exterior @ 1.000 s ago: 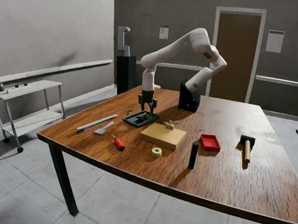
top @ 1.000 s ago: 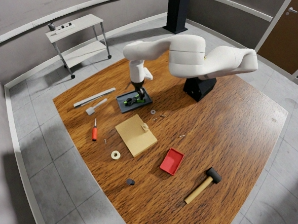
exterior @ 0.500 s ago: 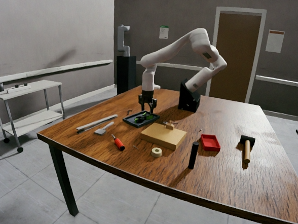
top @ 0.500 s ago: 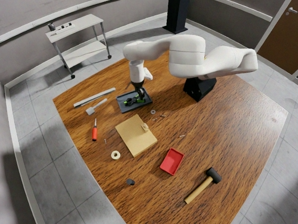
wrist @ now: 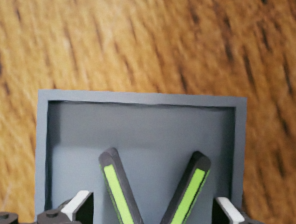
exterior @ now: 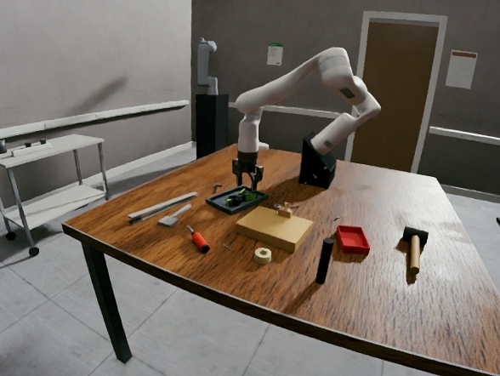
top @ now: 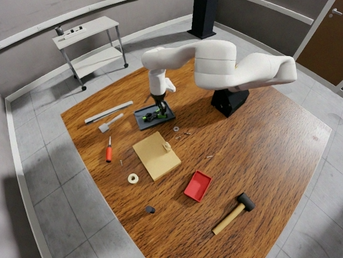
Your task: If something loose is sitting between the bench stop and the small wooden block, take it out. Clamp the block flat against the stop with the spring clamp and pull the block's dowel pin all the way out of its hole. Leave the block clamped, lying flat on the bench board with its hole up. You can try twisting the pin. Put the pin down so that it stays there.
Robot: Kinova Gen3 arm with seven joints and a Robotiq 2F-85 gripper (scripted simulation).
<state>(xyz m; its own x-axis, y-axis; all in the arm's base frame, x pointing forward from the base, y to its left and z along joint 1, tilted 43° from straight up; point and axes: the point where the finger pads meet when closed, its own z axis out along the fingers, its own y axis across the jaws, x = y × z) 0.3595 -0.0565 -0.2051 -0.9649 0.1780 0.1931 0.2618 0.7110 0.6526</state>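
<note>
The grey tray lies 3 cm ahead of my hand, 2 cm to the right of it and 5 cm below it. Also, from my hand: wooden block (11 cm ahead, 20 cm to the left, 2 cm below); then bench board (17 cm ahead, 19 cm to the left, 3 cm below); then pale dowel pin (11 cm ahead, 20 cm to the left).
</note>
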